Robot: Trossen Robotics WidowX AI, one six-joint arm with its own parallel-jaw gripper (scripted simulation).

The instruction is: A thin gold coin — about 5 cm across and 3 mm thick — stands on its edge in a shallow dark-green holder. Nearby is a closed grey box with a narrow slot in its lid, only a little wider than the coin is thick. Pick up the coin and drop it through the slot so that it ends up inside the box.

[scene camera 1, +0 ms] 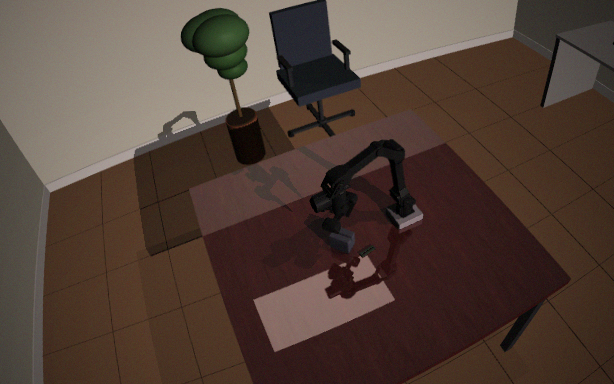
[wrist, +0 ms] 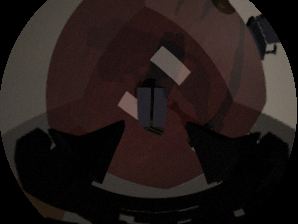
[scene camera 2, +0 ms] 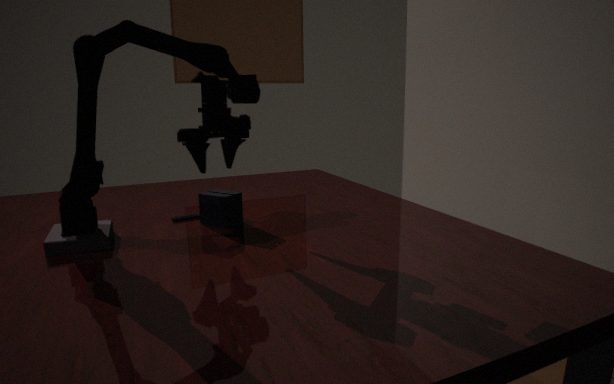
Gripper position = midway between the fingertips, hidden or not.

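Note:
My gripper [scene camera 2: 216,170], likewise visible in the wrist view [wrist: 156,124], is open and holds nothing.

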